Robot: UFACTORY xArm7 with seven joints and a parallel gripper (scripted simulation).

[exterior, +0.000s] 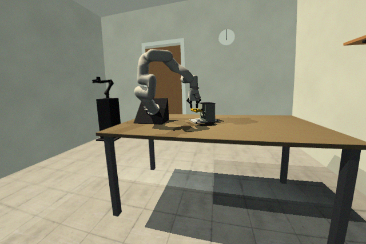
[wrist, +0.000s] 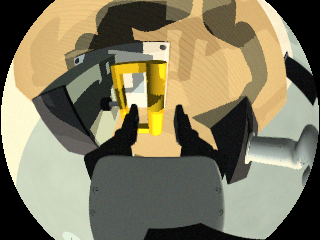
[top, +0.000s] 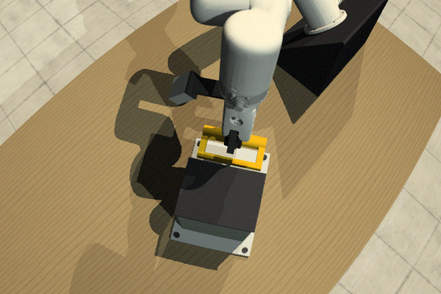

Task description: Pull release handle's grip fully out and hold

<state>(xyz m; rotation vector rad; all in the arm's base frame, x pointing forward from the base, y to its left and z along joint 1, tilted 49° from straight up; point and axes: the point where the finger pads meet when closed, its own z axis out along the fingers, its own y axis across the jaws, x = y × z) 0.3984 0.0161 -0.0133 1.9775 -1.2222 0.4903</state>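
The base plate lies 8 cm ahead of my hand, 5 cm to the left of it and 14 cm below it.
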